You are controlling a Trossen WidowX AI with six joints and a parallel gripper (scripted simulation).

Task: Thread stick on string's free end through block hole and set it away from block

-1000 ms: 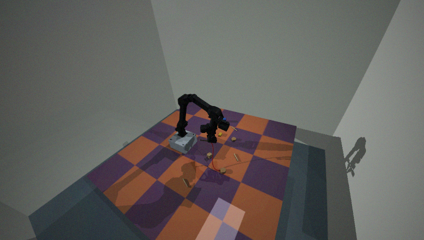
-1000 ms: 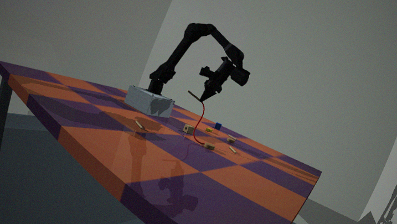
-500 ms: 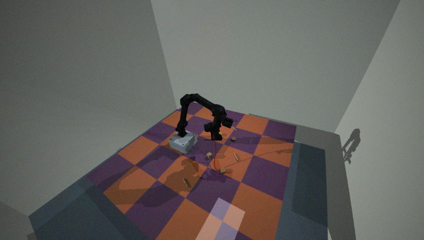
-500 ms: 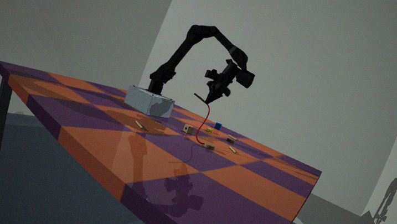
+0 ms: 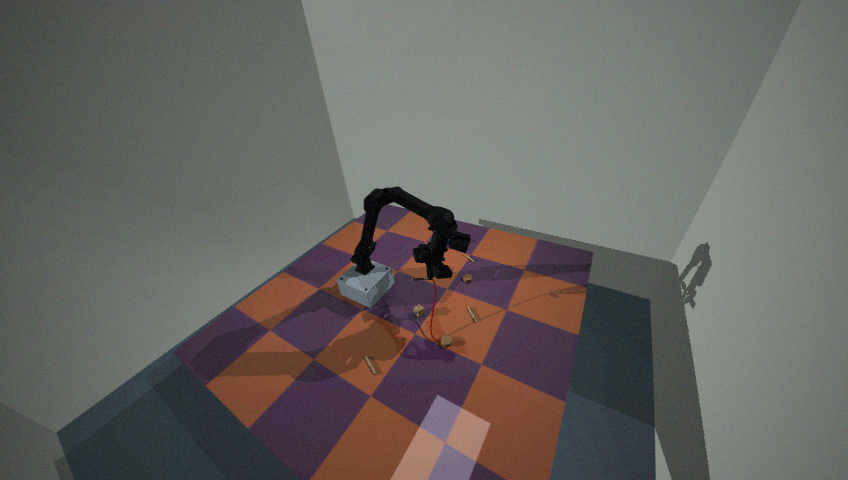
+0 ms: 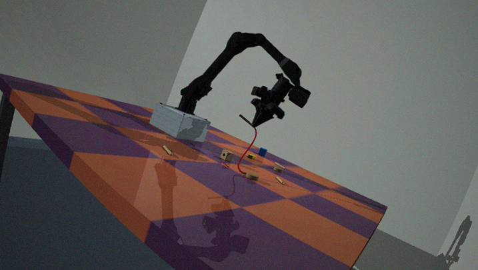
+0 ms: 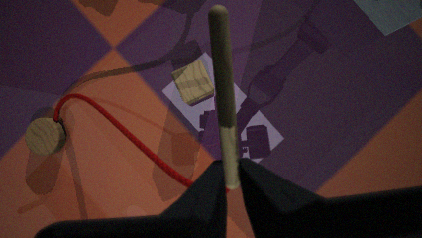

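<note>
Right now my gripper tip is 10 mm past the wooden block, 60 mm to the left of it and 120 mm above it. From my gripper tip the other things lie so: yellow piece (80 mm behind, 200 mm to the left, 130 mm below); thin wooden stick (10 mm behind, 10 mm to the right, 10 mm above); blue cube (150 mm behind, 400 mm to the left, 120 mm below).
</note>
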